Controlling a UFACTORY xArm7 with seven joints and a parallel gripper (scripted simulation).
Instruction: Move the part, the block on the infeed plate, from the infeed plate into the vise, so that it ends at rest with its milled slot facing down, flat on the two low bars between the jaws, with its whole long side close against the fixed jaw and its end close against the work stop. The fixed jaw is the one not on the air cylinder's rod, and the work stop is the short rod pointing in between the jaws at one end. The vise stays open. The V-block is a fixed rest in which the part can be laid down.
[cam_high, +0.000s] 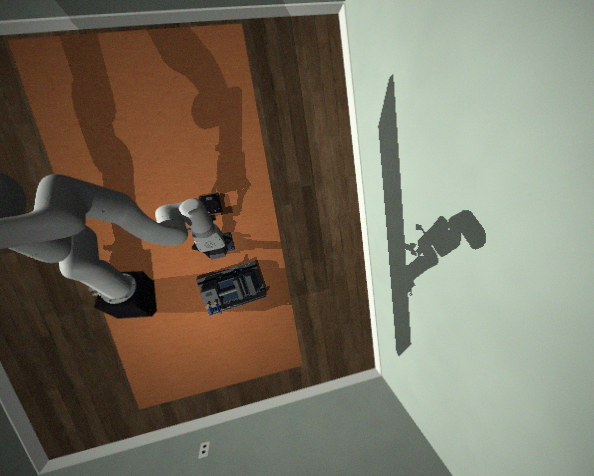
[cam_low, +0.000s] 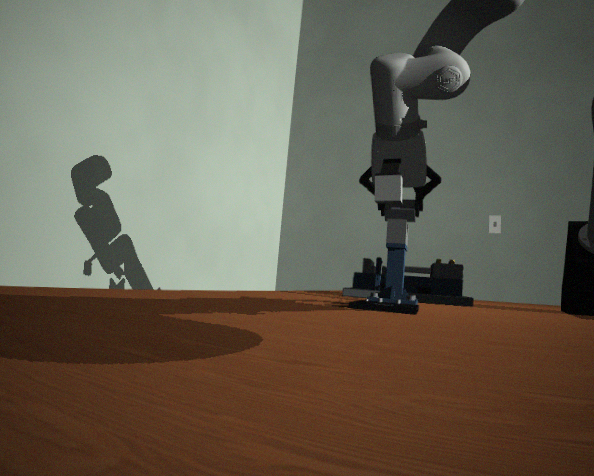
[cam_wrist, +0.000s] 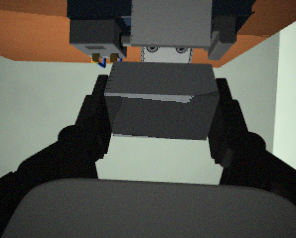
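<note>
The grey part is 1 cm to the right of my hand and 1 cm below it. Round my hand: blue upright (13 cm below, 1 cm to the right); grey jaw (22 cm to the right, 11 cm below, 4 cm ahead); work stop (17 cm to the right, 10 cm below, 7 cm ahead).
</note>
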